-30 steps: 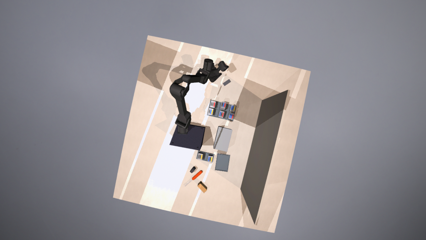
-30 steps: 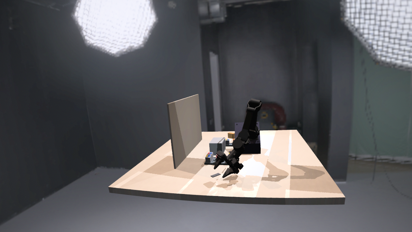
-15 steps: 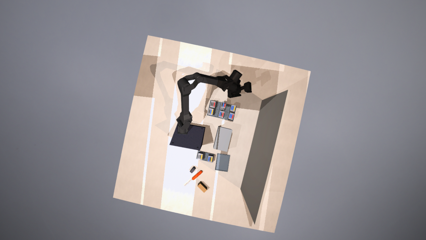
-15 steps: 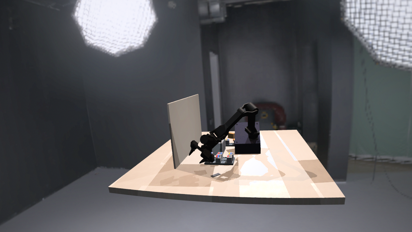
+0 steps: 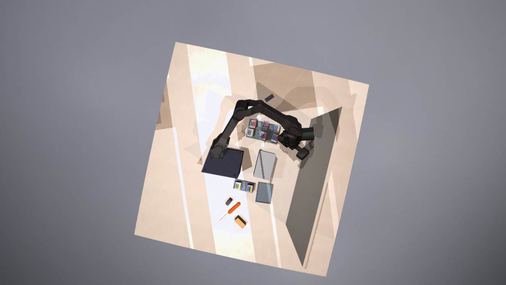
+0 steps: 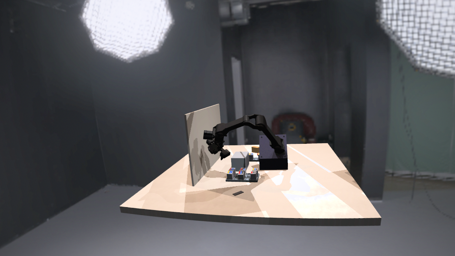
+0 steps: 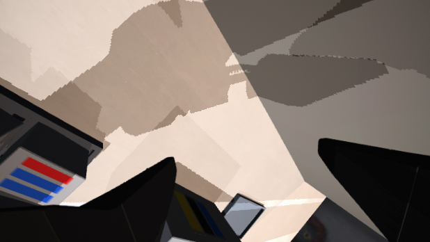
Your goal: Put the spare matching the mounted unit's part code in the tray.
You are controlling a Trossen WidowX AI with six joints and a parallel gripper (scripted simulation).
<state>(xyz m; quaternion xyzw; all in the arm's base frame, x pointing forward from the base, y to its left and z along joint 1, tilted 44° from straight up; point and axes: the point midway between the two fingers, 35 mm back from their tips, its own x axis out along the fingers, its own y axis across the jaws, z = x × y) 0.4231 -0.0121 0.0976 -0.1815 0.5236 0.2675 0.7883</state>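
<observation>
Now: the dark holder 28 cm behind my gripper tip, 24 cm to the right of it and 12 cm below it. Also, from my gripper tip: grey mounted unit 15 cm behind, 8 cm to the right, 7 cm below; then tall brown panel 13 cm to the right, 10 cm above, 8 cm ahead; then flat grey tray 28 cm to the right, 14 cm behind, 12 cm below.
</observation>
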